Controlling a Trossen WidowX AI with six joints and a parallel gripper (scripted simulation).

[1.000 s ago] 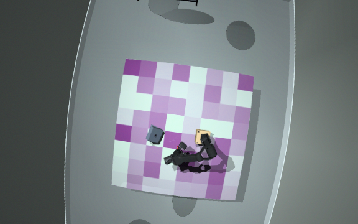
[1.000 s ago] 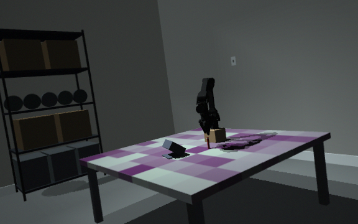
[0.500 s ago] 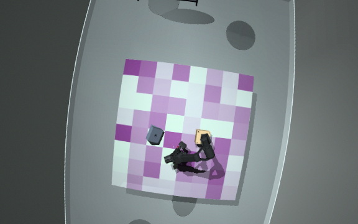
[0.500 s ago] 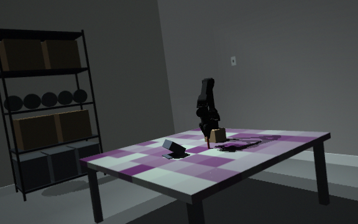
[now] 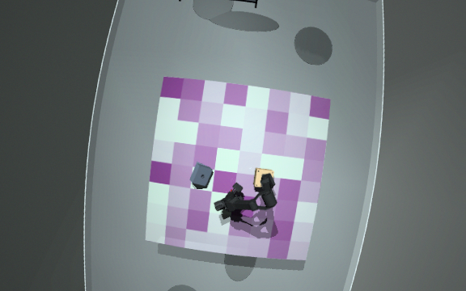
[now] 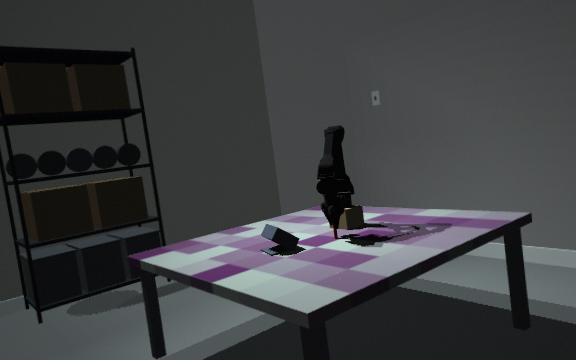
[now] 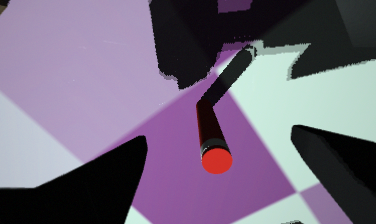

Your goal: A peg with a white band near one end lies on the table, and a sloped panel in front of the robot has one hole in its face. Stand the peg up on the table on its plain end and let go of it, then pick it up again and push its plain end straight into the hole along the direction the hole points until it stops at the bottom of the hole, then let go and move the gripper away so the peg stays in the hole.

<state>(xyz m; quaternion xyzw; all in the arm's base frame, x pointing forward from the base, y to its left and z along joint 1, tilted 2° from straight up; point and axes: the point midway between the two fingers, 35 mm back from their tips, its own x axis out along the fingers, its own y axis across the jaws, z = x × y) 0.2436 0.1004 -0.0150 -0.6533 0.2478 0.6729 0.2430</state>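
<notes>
My gripper tip is right at the red peg. From my gripper tip the other things lie so: grey sloped panel (200 mm ahead, 130 mm to the right).
</notes>
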